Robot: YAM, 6 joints.
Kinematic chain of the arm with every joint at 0, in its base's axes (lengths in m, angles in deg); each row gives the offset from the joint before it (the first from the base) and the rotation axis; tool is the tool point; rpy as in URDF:
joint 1: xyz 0 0 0.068 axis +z
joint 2: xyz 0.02 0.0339 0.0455 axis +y
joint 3: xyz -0.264 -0.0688 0 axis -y
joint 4: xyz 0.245 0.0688 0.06 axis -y
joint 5: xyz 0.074 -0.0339 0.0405 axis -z
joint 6: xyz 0.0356 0 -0.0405 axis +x
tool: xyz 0 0 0 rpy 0 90 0
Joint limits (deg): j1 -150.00..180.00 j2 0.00..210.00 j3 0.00..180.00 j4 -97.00..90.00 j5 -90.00..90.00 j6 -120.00..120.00
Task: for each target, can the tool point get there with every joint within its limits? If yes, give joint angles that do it. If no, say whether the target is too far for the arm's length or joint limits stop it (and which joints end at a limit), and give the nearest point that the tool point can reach.
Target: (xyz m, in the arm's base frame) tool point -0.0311 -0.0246 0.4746
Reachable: yes | joints -122.65 27.78 47.39 48.27 21.26 -53.63
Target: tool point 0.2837 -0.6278 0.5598
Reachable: no: too far | nearest point 0.2226 -0.4926 0.4608 | short by 0.178 m
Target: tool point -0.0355 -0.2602 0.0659
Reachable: yes | joints -94.17 102.24 30.29 12.17 27.63 63.96
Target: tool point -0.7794 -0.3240 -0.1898
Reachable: no: too far | nearest point -0.5299 -0.2911 -0.1035 | short by 0.266 m
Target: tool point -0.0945 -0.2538 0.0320
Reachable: yes | joints -108.61 120.33 52.22 -37.76 13.93 -97.49
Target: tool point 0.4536 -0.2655 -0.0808
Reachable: yes | joints -32.16 167.41 113.99 -6.11 -27.86 -87.20
